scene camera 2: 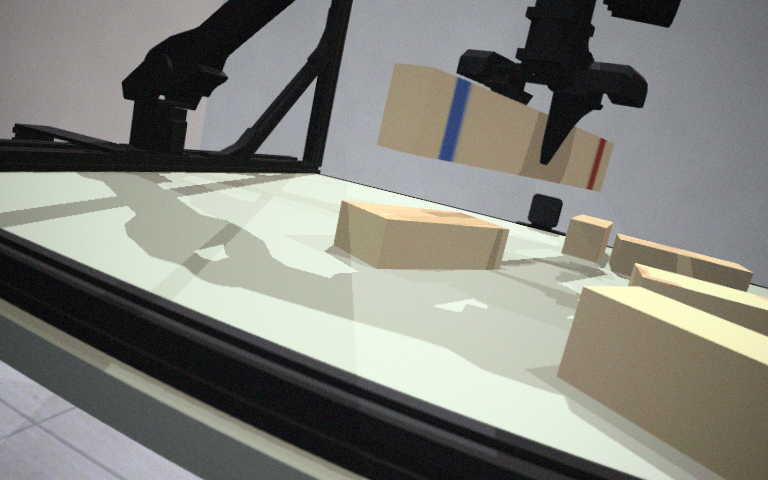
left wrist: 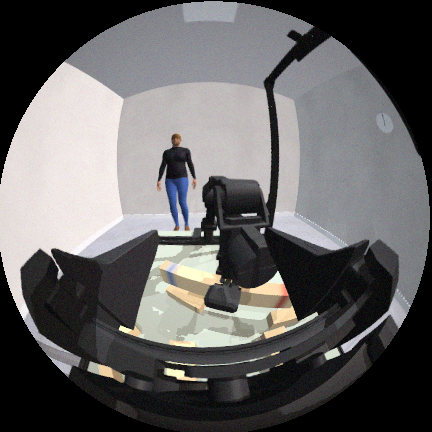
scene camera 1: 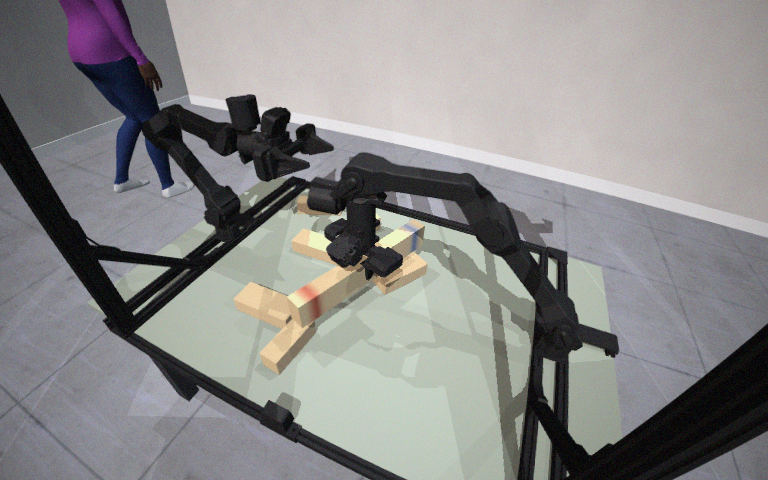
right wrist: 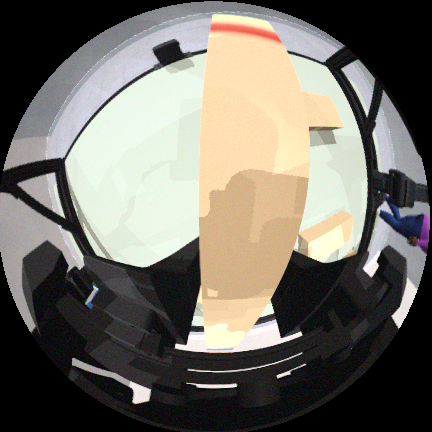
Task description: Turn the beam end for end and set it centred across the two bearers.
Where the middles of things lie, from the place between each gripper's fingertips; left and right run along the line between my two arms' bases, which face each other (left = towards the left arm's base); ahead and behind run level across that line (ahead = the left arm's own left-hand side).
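Looking at the long wooden beam (scene camera 2: 431,113), I find it 20 mm above my right hand and 10 mm ahead of it. My left hand is 230 mm above the beam, and it is also 40 mm past the beam and 120 mm to the left of it.
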